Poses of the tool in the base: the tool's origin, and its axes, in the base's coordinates. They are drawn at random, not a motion.
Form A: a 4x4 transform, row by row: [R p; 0 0 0 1], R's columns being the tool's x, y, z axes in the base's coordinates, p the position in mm. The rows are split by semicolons.
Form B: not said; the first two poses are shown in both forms.
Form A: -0.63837 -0.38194 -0.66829 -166.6; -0.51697 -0.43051 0.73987 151.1; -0.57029 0.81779 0.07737 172.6; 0 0 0 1
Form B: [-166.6 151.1 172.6 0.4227 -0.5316 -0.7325 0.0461]
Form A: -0.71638 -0.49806 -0.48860 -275.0; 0.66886 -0.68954 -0.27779 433.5; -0.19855 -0.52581 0.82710 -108.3; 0 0 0 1
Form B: [-275.0 433.5 -108.3 -0.1911 -0.2235 0.8990 0.3245]
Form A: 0.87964 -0.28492 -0.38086 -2.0; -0.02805 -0.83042 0.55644 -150.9; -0.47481 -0.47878 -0.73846 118.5; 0 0 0 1
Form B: [-2.0 -150.9 118.5 -0.9285 0.0843 0.2304 0.2787]
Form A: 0.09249 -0.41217 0.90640 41.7; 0.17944 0.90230 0.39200 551.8; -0.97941 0.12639 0.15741 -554.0; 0 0 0 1
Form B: [41.7 551.8 -554.0 -0.0905 0.6427 0.2016 0.7335]
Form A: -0.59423 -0.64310 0.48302 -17.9; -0.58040 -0.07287 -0.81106 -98.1; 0.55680 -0.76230 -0.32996 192.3; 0 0 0 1
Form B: [-17.9 -98.1 192.3 0.4496 -0.6803 0.5782 0.0271]
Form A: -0.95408 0.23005 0.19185 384.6; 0.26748 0.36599 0.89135 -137.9; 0.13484 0.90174 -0.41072 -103.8; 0 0 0 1
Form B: [384.6 -137.9 -103.8 0.1505 0.8263 0.5425 0.0172]
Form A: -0.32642 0.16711 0.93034 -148.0; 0.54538 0.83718 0.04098 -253.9; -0.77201 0.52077 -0.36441 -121.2; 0 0 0 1
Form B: [-148.0 -253.9 -121.2 0.2241 0.7950 0.1767 0.5353]
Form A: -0.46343 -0.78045 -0.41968 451.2; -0.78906 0.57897 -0.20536 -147.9; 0.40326 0.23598 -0.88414 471.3; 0 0 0 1
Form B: [451.2 -147.9 471.3 0.4587 -0.8554 -0.0089 0.2405]
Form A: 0.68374 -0.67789 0.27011 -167.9; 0.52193 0.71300 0.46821 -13.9; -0.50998 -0.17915 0.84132 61.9; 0 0 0 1
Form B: [-167.9 -13.9 61.9 -0.1799 0.2168 0.3334 0.8997]
